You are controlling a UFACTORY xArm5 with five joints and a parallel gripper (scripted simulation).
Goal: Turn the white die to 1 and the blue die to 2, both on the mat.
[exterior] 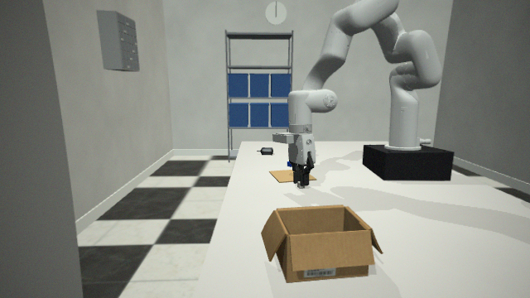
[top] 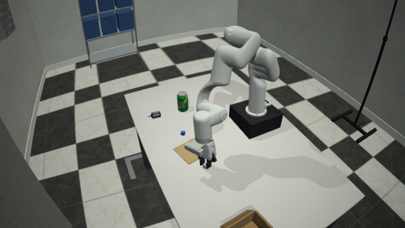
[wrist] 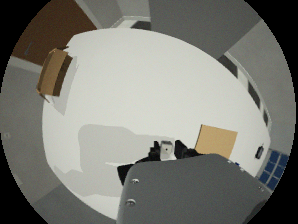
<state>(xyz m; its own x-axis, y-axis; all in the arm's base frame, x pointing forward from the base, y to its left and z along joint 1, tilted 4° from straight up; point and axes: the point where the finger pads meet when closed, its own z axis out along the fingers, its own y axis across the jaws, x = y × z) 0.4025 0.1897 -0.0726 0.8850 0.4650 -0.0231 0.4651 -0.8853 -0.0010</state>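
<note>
The white die is 2 cm below my hand. Round my hand: blue die: 27 cm to the right, 2 cm below, 2 cm ahead; tan mat: 13 cm to the right, 3 cm below, 2 cm ahead; black die: 26 cm to the right, 6 cm behind, 2 cm below.
</note>
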